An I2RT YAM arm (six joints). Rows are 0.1 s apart.
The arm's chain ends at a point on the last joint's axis. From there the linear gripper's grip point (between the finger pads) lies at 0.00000 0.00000 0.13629 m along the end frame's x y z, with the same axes.
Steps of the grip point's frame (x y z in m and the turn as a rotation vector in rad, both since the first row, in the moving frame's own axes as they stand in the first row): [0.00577, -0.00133, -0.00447, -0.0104, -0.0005, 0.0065]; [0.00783, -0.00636, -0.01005, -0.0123, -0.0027, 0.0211]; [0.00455, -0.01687, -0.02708, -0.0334, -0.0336, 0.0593]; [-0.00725, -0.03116, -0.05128, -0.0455, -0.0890, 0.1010]
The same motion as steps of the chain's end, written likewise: [0.00584, -0.00275, -0.00446, -0.0104, -0.0005, 0.0065]; [0.00822, -0.00803, -0.01004, -0.0123, -0.0027, 0.0211]; [0.00926, -0.02128, -0.02693, -0.0334, -0.0336, 0.0593]; [0.00515, -0.03673, -0.05060, -0.0455, -0.0890, 0.1010]
